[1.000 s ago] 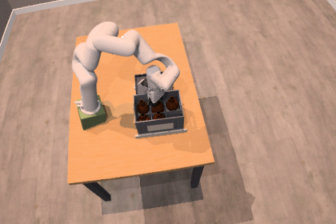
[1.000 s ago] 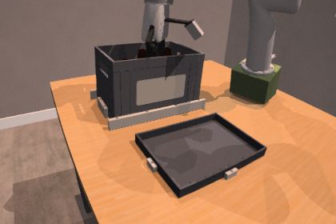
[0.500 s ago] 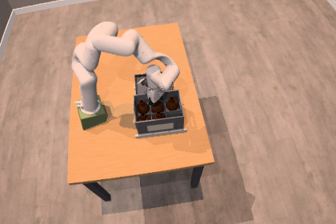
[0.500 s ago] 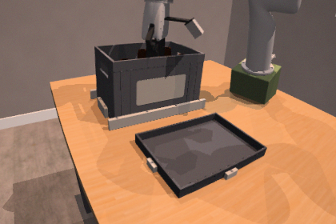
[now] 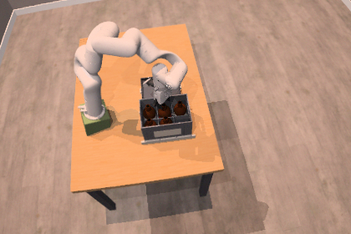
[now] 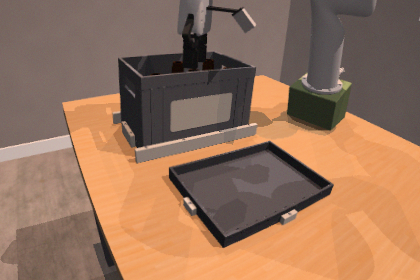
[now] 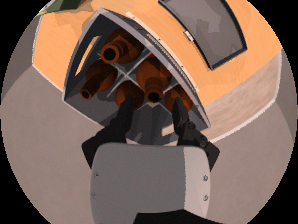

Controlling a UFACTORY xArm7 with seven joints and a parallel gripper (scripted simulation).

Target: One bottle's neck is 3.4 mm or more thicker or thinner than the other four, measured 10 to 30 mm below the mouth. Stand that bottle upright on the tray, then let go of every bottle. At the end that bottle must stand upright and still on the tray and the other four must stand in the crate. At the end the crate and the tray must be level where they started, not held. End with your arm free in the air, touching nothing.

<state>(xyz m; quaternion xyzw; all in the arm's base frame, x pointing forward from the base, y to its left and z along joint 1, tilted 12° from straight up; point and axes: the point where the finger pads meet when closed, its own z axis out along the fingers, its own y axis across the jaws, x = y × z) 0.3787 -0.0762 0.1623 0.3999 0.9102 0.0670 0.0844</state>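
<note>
Now: the glass bottle 110 mm below my hand and 90 mm ahead of it. The rest, counted from my hand: crate 110 mm below, 40 mm to the right; then dark tray 230 mm to the left, 180 mm below.
</note>
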